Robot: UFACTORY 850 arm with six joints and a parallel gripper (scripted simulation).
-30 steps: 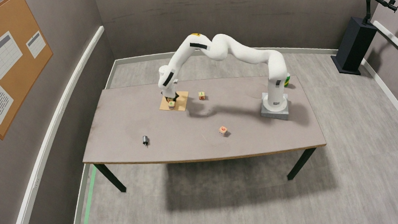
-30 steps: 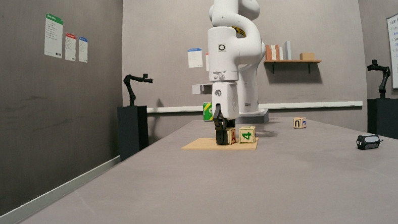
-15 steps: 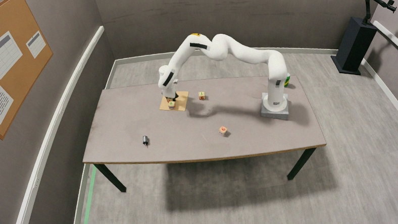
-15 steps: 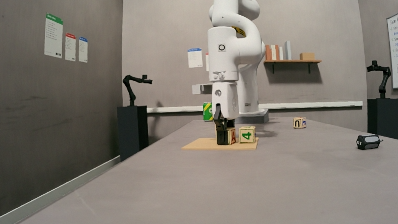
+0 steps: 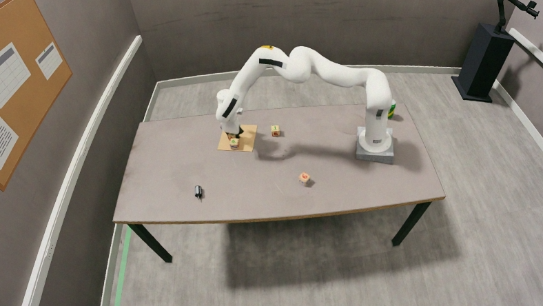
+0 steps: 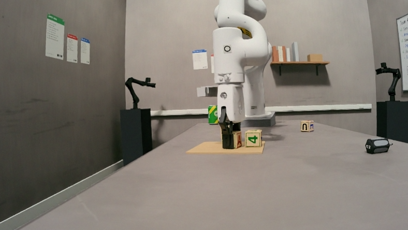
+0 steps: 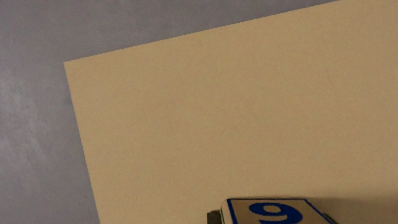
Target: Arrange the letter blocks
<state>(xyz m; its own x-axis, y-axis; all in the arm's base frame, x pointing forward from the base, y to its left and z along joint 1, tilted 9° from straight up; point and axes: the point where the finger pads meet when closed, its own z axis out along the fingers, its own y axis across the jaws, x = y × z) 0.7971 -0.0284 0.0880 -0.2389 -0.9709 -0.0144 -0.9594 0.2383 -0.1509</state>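
My hand is 2 cm past the tan mat, 2 cm above it and 1 cm to the left of it. Round my hand: green can: 94 cm behind, 24 cm to the right, 4 cm above; black device: 39 cm to the left, 12 cm ahead, 1 cm below.
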